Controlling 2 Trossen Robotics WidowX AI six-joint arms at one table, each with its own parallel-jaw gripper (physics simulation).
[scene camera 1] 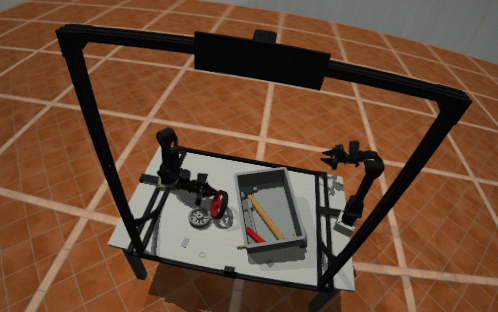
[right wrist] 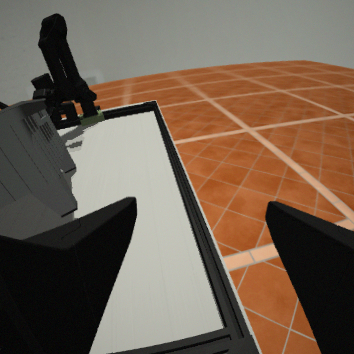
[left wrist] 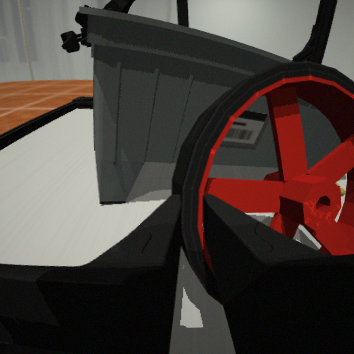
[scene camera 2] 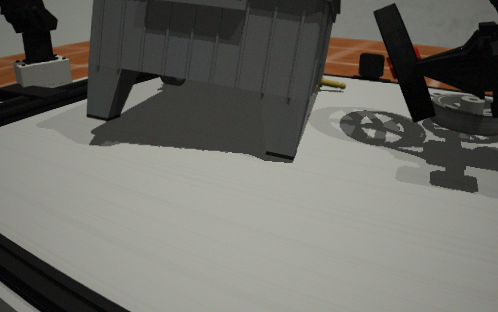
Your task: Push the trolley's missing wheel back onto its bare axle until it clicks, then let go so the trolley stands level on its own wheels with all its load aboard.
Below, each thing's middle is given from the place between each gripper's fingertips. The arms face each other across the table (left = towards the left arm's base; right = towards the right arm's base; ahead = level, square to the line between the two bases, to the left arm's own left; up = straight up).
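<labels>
The grey trolley [scene camera 2: 283, 57] is 28 cm to the right of my left hand, 3 cm behind it and 1 cm above it. As for the red-spoked wheel [scene camera 2: 403, 56], my left hand is 3 cm to the left of it, 6 cm past it and 1 cm above it.
From my right hand, the wheel is 490 mm to the left, 440 mm behind and 100 mm below. The trolley is 80 mm below my right hand, 230 mm to the left of it and 410 mm behind it.
</labels>
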